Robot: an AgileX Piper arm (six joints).
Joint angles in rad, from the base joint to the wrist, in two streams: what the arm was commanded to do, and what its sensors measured. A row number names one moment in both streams.
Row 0, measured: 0.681, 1.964, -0.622, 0.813, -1.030, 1.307
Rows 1 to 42, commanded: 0.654, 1.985, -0.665, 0.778, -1.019, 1.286; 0.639, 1.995, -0.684, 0.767, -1.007, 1.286; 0.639, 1.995, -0.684, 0.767, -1.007, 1.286; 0.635, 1.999, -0.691, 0.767, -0.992, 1.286; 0.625, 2.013, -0.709, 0.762, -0.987, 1.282; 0.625, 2.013, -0.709, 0.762, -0.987, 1.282; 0.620, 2.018, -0.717, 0.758, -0.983, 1.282; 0.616, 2.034, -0.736, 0.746, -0.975, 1.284; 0.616, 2.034, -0.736, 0.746, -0.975, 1.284; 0.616, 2.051, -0.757, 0.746, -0.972, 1.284; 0.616, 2.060, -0.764, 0.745, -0.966, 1.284; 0.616, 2.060, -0.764, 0.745, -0.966, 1.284; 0.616, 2.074, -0.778, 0.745, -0.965, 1.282; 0.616, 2.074, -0.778, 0.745, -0.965, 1.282; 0.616, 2.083, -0.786, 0.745, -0.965, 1.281; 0.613, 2.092, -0.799, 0.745, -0.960, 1.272; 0.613, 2.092, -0.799, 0.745, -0.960, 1.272; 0.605, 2.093, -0.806, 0.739, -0.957, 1.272; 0.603, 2.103, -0.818, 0.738, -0.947, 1.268; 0.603, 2.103, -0.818, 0.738, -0.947, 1.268; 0.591, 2.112, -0.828, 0.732, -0.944, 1.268; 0.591, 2.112, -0.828, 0.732, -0.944, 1.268; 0.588, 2.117, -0.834, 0.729, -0.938, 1.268; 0.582, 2.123, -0.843, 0.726, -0.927, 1.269; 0.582, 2.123, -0.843, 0.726, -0.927, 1.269; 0.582, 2.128, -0.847, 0.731, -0.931, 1.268; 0.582, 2.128, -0.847, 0.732, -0.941, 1.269; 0.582, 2.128, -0.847, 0.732, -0.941, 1.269; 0.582, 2.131, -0.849, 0.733, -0.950, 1.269; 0.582, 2.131, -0.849, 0.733, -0.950, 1.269; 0.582, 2.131, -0.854, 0.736, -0.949, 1.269; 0.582, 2.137, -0.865, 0.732, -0.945, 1.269; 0.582, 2.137, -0.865, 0.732, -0.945, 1.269; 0.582, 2.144, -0.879, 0.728, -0.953, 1.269; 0.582, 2.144, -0.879, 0.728, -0.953, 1.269; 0.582, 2.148, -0.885, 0.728, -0.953, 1.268; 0.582, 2.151, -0.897, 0.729, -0.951, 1.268; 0.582, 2.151, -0.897, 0.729, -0.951, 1.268; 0.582, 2.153, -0.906, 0.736, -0.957, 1.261; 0.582, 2.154, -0.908, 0.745, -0.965, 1.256; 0.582, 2.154, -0.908, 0.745, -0.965, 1.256; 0.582, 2.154, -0.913, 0.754, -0.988, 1.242
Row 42, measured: 0.587, 2.156, -0.887, 0.759, -0.935, 1.273
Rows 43 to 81, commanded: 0.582, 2.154, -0.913, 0.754, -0.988, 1.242; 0.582, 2.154, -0.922, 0.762, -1.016, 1.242; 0.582, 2.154, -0.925, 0.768, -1.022, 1.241; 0.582, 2.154, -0.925, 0.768, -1.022, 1.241; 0.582, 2.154, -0.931, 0.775, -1.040, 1.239; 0.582, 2.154, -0.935, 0.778, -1.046, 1.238; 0.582, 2.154, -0.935, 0.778, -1.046, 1.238; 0.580, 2.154, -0.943, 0.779, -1.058, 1.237; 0.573, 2.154, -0.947, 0.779, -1.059, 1.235; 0.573, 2.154, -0.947, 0.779, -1.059, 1.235; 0.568, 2.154, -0.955, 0.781, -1.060, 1.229; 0.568, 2.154, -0.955, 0.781, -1.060, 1.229; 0.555, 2.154, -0.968, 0.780, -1.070, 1.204; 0.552, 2.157, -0.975, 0.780, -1.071, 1.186; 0.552, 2.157, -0.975, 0.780, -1.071, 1.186; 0.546, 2.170, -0.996, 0.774, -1.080, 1.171; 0.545, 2.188, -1.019, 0.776, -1.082, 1.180; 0.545, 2.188, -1.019, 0.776, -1.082, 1.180; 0.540, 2.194, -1.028, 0.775, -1.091, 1.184; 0.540, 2.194, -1.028, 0.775, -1.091, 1.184; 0.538, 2.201, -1.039, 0.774, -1.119, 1.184; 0.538, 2.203, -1.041, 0.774, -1.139, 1.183; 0.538, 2.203, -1.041, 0.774, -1.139, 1.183; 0.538, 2.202, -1.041, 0.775, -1.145, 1.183; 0.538, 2.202, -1.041, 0.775, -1.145, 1.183; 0.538, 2.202, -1.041, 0.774, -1.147, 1.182; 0.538, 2.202, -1.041, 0.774, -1.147, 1.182; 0.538, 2.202, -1.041, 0.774, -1.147, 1.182; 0.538, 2.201, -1.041, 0.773, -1.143, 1.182; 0.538, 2.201, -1.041, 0.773, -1.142, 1.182; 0.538, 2.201, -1.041, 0.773, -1.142, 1.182; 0.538, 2.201, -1.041, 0.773, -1.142, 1.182; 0.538, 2.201, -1.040, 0.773, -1.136, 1.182; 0.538, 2.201, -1.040, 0.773, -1.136, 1.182; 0.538, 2.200, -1.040, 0.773, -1.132, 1.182; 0.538, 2.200, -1.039, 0.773, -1.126, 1.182; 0.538, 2.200, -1.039, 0.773, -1.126, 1.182; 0.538, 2.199, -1.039, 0.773, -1.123, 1.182; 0.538, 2.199, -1.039, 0.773, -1.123, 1.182
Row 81, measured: 0.581, 2.201, -0.962, 0.849, -0.935, 1.188
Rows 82 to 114, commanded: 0.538, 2.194, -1.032, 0.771, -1.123, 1.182; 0.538, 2.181, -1.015, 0.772, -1.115, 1.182; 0.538, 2.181, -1.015, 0.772, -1.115, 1.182; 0.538, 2.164, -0.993, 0.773, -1.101, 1.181; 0.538, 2.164, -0.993, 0.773, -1.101, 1.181; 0.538, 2.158, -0.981, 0.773, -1.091, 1.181; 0.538, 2.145, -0.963, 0.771, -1.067, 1.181; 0.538, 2.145, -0.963, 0.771, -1.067, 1.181; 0.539, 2.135, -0.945, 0.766, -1.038, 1.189; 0.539, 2.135, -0.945, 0.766, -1.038, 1.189; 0.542, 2.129, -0.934, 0.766, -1.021, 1.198; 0.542, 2.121, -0.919, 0.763, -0.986, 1.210; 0.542, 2.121, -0.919, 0.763, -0.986, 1.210; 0.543, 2.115, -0.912, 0.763, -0.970, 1.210; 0.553, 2.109, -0.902, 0.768, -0.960, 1.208; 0.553, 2.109, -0.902, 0.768, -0.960, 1.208; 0.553, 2.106, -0.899, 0.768, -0.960, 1.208; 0.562, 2.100, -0.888, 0.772, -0.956, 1.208; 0.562, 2.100, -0.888, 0.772, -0.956, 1.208; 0.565, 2.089, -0.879, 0.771, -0.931, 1.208; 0.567, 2.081, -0.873, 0.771, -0.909, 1.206; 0.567, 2.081, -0.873, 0.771, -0.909, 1.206; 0.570, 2.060, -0.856, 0.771, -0.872, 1.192; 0.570, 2.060, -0.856, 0.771, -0.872, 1.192; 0.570, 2.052, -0.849, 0.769, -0.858, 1.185; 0.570, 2.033, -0.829, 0.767, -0.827, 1.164; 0.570, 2.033, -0.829, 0.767, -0.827, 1.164; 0.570, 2.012, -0.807, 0.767, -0.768, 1.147; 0.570, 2.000, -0.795, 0.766, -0.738, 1.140; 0.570, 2.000, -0.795, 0.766, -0.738, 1.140; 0.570, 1.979, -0.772, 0.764, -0.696, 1.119; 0.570, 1.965, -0.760, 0.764, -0.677, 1.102; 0.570, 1.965, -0.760, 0.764, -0.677, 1.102
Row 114, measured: 0.570, 2.006, -0.790, 0.770, -0.744, 1.151
